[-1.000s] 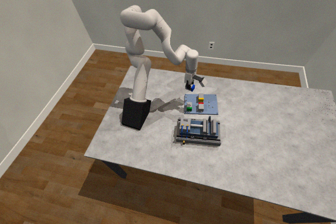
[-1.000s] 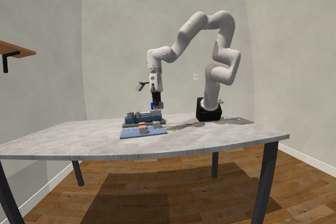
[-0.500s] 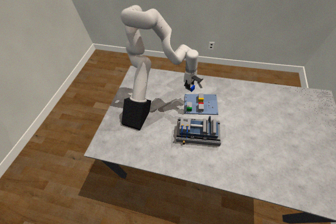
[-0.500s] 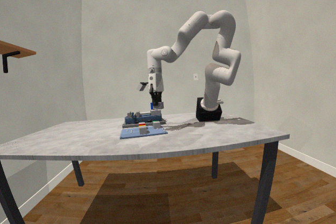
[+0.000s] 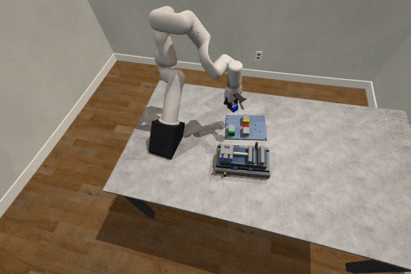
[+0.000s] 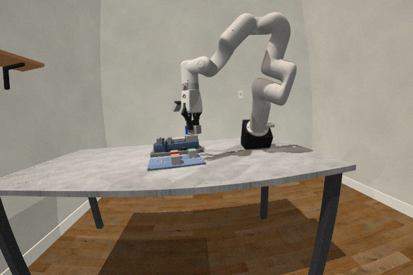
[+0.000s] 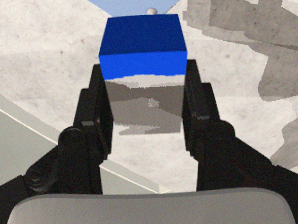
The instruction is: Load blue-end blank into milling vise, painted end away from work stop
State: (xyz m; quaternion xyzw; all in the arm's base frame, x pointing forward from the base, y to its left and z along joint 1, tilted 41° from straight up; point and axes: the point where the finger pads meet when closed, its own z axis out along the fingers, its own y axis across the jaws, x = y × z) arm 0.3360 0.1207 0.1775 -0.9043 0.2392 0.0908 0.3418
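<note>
The blue-ended blank is 20 mm below my hand. Also, from my hand: green-ended blank (150 mm below, 90 mm to the right, 30 mm ahead); yellow-ended blank (150 mm below, 90 mm ahead, 30 mm to the left); red-ended blank (150 mm below, 110 mm ahead, 60 mm to the right).
</note>
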